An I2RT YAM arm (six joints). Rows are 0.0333 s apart.
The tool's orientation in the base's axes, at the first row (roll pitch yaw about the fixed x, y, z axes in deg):
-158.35, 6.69, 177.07
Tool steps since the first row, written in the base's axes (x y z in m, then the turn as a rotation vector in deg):
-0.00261, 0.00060, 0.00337, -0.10, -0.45, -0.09
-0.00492, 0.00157, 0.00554, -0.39, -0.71, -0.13
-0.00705, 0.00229, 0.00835, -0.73, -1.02, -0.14
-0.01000, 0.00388, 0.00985, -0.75, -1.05, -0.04
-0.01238, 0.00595, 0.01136, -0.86, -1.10, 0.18
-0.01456, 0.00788, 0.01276, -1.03, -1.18, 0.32
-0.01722, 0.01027, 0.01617, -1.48, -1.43, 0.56
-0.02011, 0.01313, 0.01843, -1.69, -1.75, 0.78
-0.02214, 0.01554, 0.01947, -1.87, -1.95, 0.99
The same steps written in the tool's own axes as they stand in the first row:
0.00223, -0.00092, -0.00357, 0.09, -0.39, 0.24
0.00431, -0.00102, -0.00614, 0.37, -0.65, 0.35
0.00614, -0.00158, -0.00919, 0.69, -0.96, 0.45
0.00897, -0.00092, -0.01144, 0.70, -1.03, 0.36
0.01126, 0.00023, -0.01382, 0.78, -1.16, 0.17
0.01336, 0.00130, -0.01603, 0.92, -1.30, 0.05
0.01572, 0.00203, -0.02031, 1.33, -1.66, -0.11
0.01847, 0.00359, -0.02372, 1.50, -2.06, -0.22
0.02048, 0.00525, -0.02576, 1.64, -2.34, -0.35

